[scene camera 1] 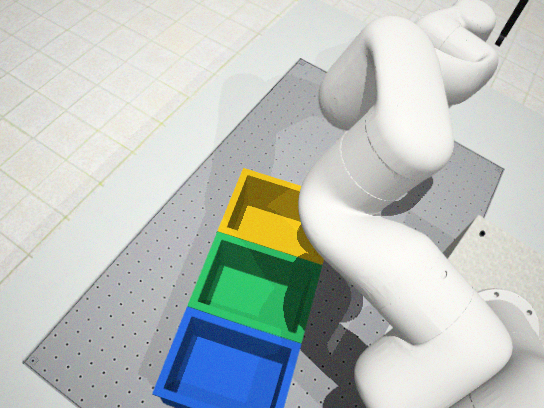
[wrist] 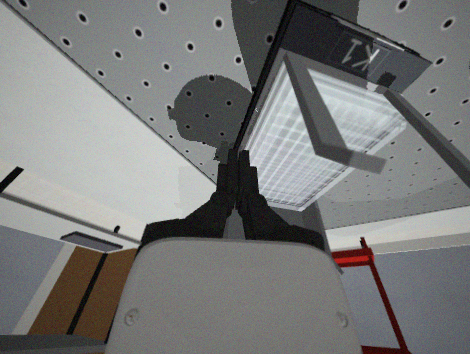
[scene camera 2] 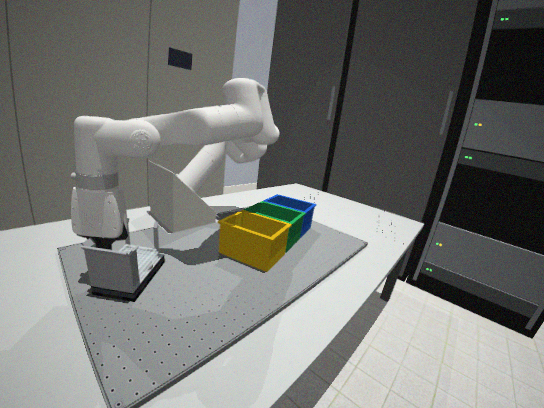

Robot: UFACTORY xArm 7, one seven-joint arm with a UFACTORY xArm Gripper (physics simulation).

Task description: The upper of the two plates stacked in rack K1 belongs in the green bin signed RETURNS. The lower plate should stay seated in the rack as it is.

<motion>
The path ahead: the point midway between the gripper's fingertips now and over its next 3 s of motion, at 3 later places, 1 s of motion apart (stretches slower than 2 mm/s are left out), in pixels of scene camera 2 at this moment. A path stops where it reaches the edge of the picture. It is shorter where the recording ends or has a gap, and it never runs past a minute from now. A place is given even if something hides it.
My gripper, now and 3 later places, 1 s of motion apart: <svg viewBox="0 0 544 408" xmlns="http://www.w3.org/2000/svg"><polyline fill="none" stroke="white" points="104,261 100,263 106,256 116,250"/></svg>
</motion>
